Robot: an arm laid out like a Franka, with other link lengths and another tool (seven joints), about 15 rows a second.
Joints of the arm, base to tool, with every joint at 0 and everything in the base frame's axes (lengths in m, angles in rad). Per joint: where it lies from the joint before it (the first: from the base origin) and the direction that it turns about. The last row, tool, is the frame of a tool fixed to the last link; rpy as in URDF.
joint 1: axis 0 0 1 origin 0 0 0.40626
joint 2: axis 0 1 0 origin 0 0 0
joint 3: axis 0 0 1 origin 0 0 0.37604
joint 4: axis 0 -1 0 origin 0.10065 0 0
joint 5: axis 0 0 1 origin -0.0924 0 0.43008
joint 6: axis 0 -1 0 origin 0 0 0
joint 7: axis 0 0 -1 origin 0.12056 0 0
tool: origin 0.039 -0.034 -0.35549 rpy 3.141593 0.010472 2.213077
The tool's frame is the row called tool.
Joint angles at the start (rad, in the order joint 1, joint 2, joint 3, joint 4, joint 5, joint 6, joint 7):
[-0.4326, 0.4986, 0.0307, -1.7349, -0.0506, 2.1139, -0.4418]
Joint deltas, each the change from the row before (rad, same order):
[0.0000, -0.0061, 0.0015, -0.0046, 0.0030, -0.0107, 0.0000]
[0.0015, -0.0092, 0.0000, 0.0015, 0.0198, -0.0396, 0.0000]
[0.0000, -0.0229, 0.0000, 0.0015, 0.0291, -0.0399, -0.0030]
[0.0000, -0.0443, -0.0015, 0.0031, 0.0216, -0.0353, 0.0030]
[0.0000, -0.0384, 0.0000, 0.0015, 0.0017, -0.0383, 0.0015]
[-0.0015, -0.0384, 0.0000, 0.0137, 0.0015, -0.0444, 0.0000]
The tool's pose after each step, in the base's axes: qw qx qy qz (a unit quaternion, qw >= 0); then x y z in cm. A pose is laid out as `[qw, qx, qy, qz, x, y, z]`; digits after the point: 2 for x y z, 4 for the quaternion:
[0.0588, -0.4173, -0.9067, 0.0169, 71.52, -32.80, 12.50]
[0.0736, -0.4214, -0.9038, 0.0097, 70.65, -31.86, 12.80]
[0.0819, -0.4268, -0.9006, -0.0019, 70.15, -30.91, 14.17]
[0.0763, -0.4334, -0.8979, -0.0106, 70.22, -30.52, 17.33]
[0.0755, -0.4340, -0.8977, -0.0110, 69.76, -30.27, 19.91]
[0.0717, -0.4344, -0.8978, -0.0116, 69.50, -30.23, 23.05]

